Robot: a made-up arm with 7 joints. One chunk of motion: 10 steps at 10 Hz.
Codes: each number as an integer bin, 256 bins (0 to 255) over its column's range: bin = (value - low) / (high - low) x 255, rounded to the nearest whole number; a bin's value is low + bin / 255 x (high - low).
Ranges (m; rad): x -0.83..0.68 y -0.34..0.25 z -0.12..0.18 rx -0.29..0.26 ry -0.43..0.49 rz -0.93..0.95
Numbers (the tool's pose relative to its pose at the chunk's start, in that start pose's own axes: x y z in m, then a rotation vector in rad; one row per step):
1: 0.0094 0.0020 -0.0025 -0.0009 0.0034 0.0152
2: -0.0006 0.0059 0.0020 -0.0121 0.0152 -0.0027
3: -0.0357 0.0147 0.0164 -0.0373 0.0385 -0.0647
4: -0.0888 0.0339 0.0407 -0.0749 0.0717 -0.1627
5: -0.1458 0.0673 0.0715 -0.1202 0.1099 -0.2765
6: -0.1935 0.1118 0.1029 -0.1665 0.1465 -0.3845
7: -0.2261 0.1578 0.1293 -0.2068 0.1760 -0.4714
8: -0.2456 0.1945 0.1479 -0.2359 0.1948 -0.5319
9: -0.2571 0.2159 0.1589 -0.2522 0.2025 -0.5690
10: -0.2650 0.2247 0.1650 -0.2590 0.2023 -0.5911
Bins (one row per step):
1: 142 148 100 134 120 128
2: 140 149 104 129 123 126
3: 134 153 116 117 130 117
4: 125 162 137 100 139 104
5: 116 176 163 79 150 89
6: 107 195 189 57 160 74
7: 102 215 212 39 168 62
8: 99 231 228 25 173 54
9: 97 240 237 18 175 49
10: 95 244 242 14 175 46

